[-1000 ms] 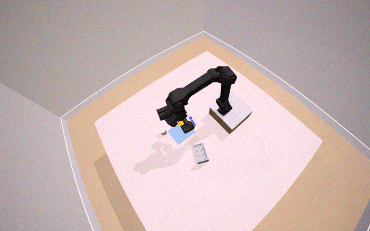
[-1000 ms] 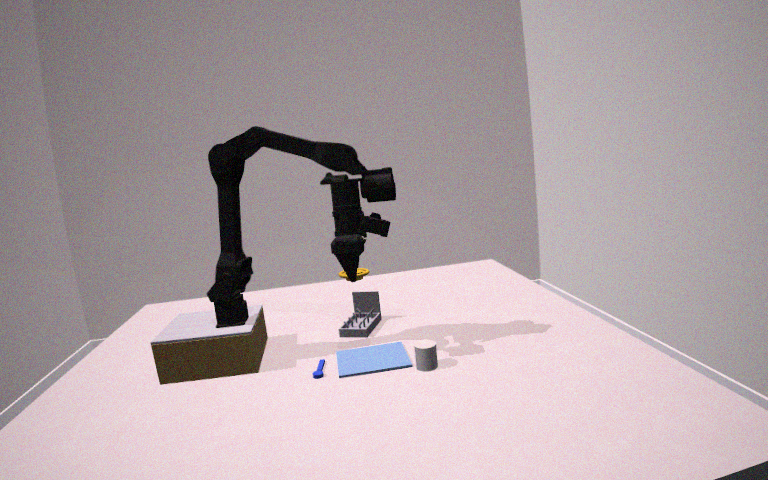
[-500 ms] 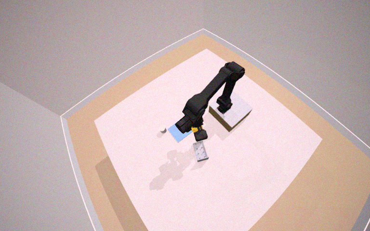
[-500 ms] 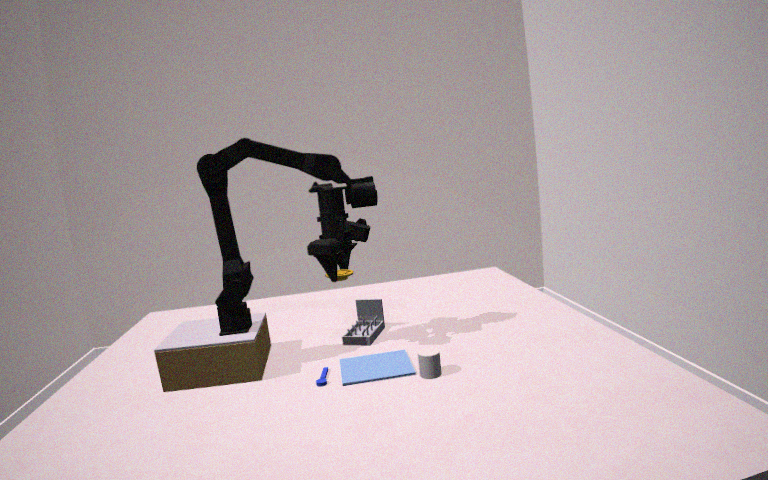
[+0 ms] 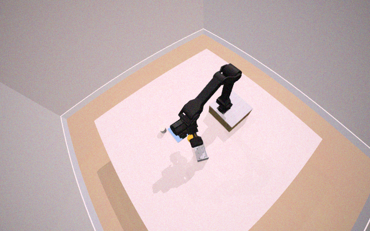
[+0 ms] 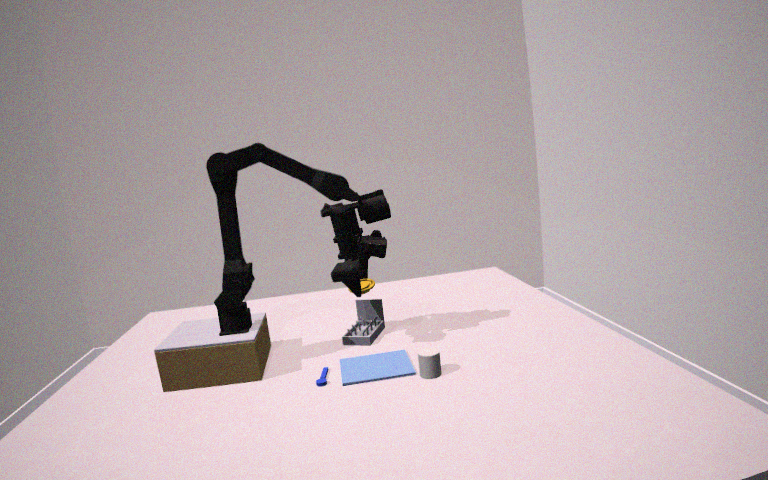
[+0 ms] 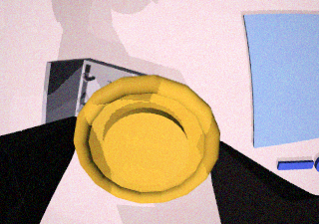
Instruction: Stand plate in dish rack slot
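The dish rack is 120 mm below my gripper tip and 60 mm to the left of it. The rest, counted from my gripper tip: yellow plate (10 mm above); light blue mat (150 mm to the right, 140 mm below); blue spoon (160 mm to the right, 130 mm below, 120 mm behind).
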